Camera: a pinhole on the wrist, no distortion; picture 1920 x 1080 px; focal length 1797.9 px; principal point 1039.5 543.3 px. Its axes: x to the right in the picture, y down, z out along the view. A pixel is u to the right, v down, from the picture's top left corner.
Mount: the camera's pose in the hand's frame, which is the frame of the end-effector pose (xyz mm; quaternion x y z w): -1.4 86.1 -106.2 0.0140 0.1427 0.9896 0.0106
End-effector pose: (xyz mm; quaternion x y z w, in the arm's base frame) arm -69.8 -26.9 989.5 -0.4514 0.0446 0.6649 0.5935
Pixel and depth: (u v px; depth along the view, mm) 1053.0 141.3 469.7
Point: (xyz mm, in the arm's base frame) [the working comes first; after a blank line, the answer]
In the camera's frame: 3.5 -105.0 469.7

-505.6 75.6 1015.1
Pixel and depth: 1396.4 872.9 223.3
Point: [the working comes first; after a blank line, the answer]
In the camera's frame: 44.3 40.9 223.3

-232.2 -17.1 1033.4
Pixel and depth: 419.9 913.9 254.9
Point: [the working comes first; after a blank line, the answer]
In the camera's frame: -87.8 52.5 254.9

-229.4 102.1 967.1
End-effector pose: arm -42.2 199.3 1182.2 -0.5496 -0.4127 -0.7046 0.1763
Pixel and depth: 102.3 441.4 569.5
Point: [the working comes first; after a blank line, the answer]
In the camera's frame: -296.9 -32.3 569.5

309.4 430.5 1598.7
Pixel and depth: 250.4 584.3 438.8
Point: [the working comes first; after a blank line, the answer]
In the camera's frame: -192.6 10.0 438.8

223.5 366.9 1463.3
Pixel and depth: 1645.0 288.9 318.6
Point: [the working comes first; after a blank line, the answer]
In the camera's frame: 107.3 -45.1 318.6

265.3 193.4 1188.5
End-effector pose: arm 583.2 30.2 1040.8 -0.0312 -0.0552 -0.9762 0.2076
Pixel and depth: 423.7 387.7 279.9
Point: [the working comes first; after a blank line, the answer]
In the camera's frame: -95.9 -24.2 279.9

570.7 -161.6 1218.8
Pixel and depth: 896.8 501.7 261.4
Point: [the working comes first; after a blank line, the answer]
In the camera's frame: -20.7 -6.0 261.4

631.0 -113.6 1199.8
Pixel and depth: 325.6 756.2 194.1
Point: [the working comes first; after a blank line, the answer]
In the camera's frame: -77.1 23.0 194.1

560.1 -98.3 1142.5
